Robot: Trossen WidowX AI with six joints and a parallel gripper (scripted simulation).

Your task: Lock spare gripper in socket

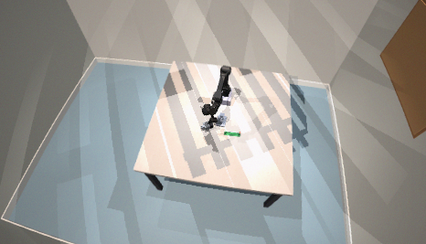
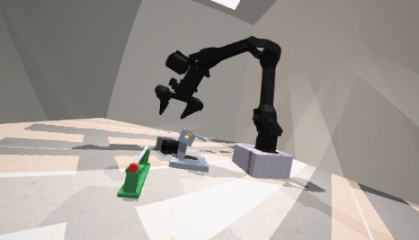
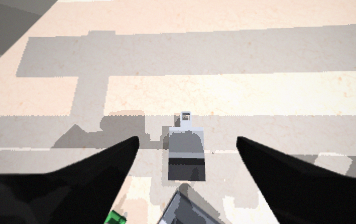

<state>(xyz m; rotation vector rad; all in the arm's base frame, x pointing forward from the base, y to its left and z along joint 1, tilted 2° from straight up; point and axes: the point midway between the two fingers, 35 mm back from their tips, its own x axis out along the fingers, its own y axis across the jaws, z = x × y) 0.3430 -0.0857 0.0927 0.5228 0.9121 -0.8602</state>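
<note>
Now: the spare gripper 110 mm below my gripper tip. Also, from my gripper tip: mount 80 mm behind, 120 mm to the left, 80 mm below; green rack 20 mm ahead, 240 mm to the left, 100 mm below.
</note>
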